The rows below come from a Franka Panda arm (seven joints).
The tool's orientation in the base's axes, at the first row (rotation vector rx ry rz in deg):
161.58 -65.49 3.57
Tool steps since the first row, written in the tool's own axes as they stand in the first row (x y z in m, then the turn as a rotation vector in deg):
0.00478 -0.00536 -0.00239 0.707 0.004 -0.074
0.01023 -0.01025 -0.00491 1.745 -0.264 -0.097
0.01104 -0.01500 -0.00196 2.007 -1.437 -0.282
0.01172 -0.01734 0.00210 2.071 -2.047 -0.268
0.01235 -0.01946 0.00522 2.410 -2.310 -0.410
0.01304 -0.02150 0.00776 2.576 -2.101 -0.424
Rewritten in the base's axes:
0.00716 0.00077 0.00233 0.505 -0.484 0.127
0.01447 0.00075 0.00487 1.436 -1.009 0.207
0.01837 0.00327 0.00164 2.441 -0.334 0.322
0.02049 0.00404 -0.00252 2.911 0.056 0.267
0.02242 0.00479 -0.00574 3.338 0.024 0.413
0.02434 0.00550 -0.00836 3.311 -0.239 0.455

